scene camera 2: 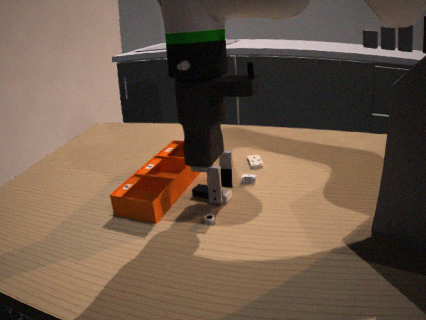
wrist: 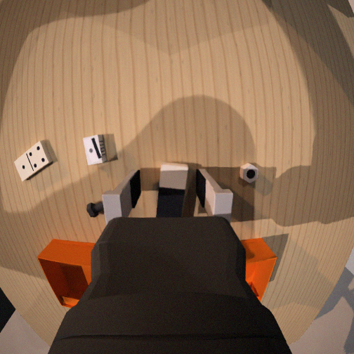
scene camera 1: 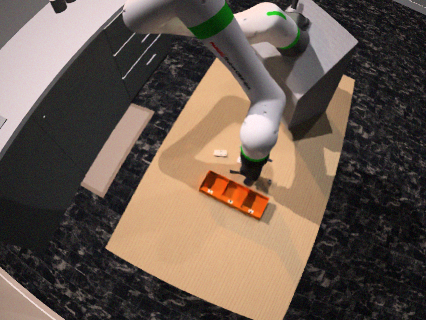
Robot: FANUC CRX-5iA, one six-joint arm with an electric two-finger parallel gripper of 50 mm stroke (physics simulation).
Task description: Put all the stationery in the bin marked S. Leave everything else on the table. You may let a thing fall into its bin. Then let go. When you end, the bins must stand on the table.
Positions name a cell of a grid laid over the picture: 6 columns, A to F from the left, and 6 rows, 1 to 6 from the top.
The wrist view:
my gripper: C4
white domino: A3
orange three-part bin: B5
black-and-white eraser: C4
